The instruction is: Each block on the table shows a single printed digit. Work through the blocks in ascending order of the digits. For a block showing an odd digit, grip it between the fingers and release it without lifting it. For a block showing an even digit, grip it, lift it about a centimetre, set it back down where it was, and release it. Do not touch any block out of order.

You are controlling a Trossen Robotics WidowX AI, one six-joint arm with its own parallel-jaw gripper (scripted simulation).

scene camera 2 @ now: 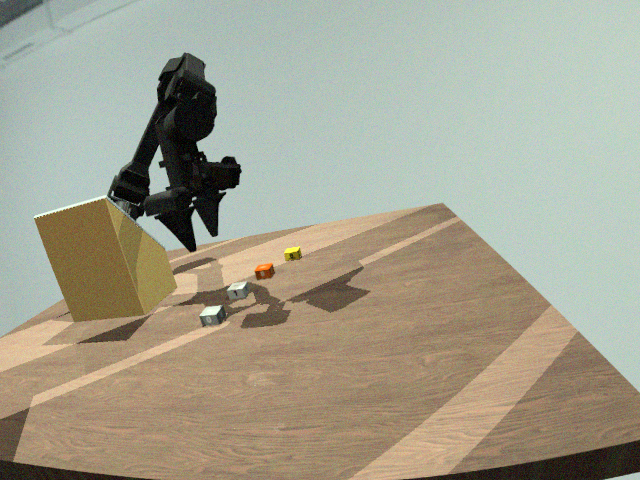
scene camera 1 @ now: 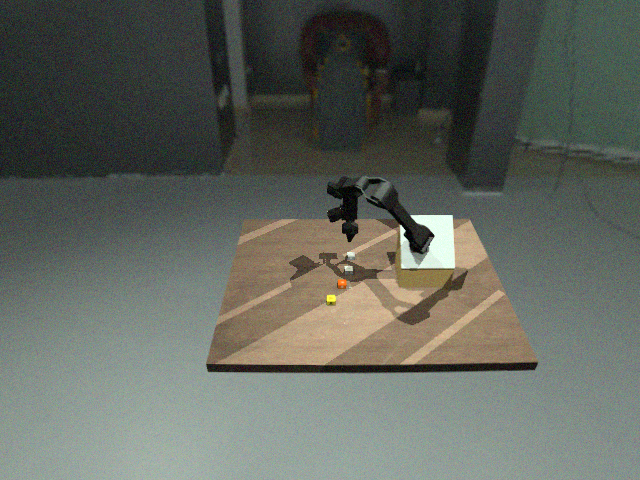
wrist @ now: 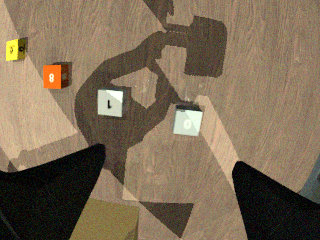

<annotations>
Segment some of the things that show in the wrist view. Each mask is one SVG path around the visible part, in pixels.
The gripper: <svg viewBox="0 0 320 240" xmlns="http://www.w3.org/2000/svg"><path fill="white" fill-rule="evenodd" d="M236 161L235 168L232 171L233 185L235 185L233 189L236 192L235 195L237 203L239 203L241 216L243 216L241 219L244 221L248 240L320 240L320 204L291 191L291 189L285 188L285 185L277 183L276 180L257 171L256 168L252 168L252 165L249 167L244 161ZM104 144L91 145L91 147L84 148L83 151L76 151L71 153L71 155L52 160L51 163L48 161L48 163L39 164L37 167L35 165L35 167L24 169L24 171L13 173L0 171L0 240L69 240L73 229L76 227L77 220L79 220L81 212L83 212L85 204L87 204L87 200L91 196L93 187L95 187L96 181L99 179L101 169L103 169L105 156L107 156L105 155Z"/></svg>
A white block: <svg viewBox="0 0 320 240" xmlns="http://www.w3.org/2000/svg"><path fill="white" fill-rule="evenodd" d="M97 89L99 115L123 117L127 89L107 87Z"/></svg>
A grey block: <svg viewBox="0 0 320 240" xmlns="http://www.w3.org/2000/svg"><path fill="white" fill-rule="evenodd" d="M176 105L172 133L175 133L175 135L197 136L201 115L203 115L201 109Z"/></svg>
</annotations>
